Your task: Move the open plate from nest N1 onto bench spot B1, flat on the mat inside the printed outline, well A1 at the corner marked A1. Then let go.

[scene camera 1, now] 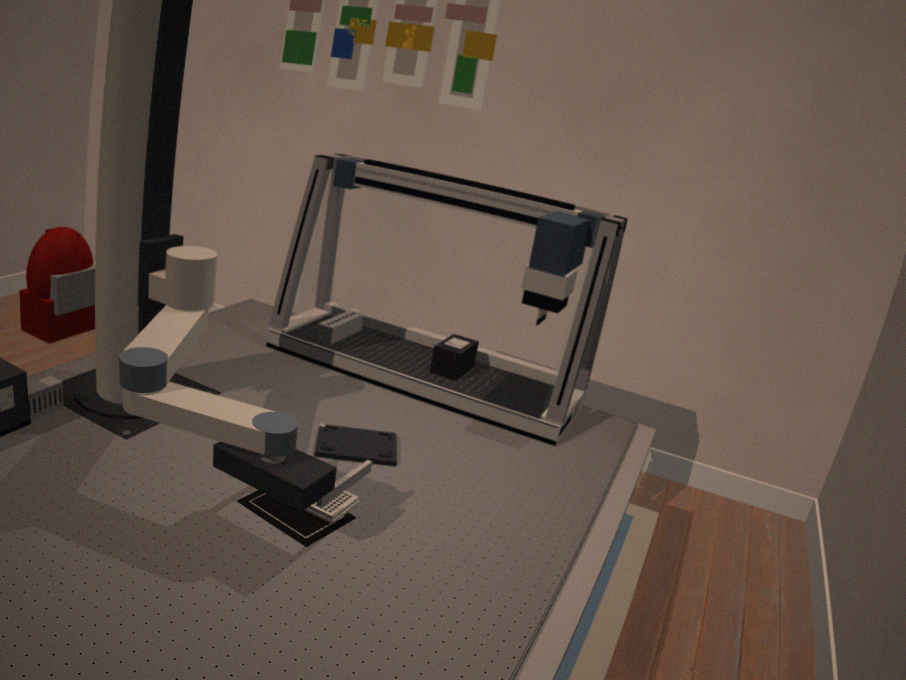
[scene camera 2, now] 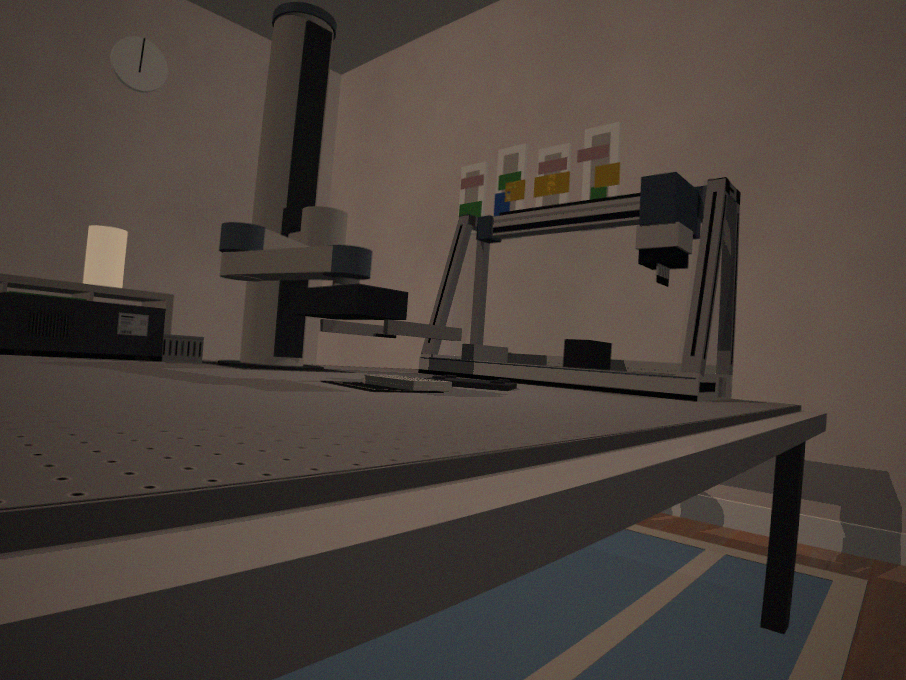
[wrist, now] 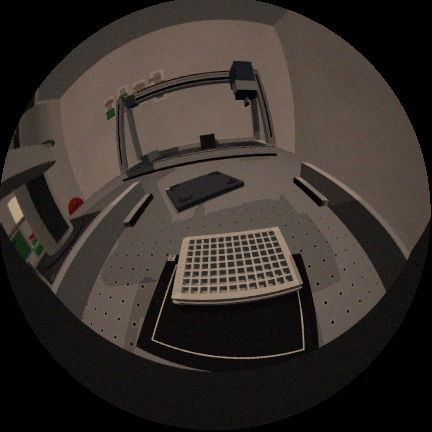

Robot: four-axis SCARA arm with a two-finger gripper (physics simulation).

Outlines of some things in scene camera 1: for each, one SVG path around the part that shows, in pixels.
My gripper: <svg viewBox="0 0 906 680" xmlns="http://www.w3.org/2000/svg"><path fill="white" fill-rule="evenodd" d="M213 445L213 467L300 511L304 511L316 501L316 506L322 508L370 473L372 461L367 460L335 482L337 467L297 449L287 456L270 457L223 442Z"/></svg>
A white well plate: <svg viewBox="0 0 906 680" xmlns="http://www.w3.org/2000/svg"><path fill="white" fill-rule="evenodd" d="M359 497L344 491L322 508L316 506L316 501L304 511L333 524L359 504Z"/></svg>
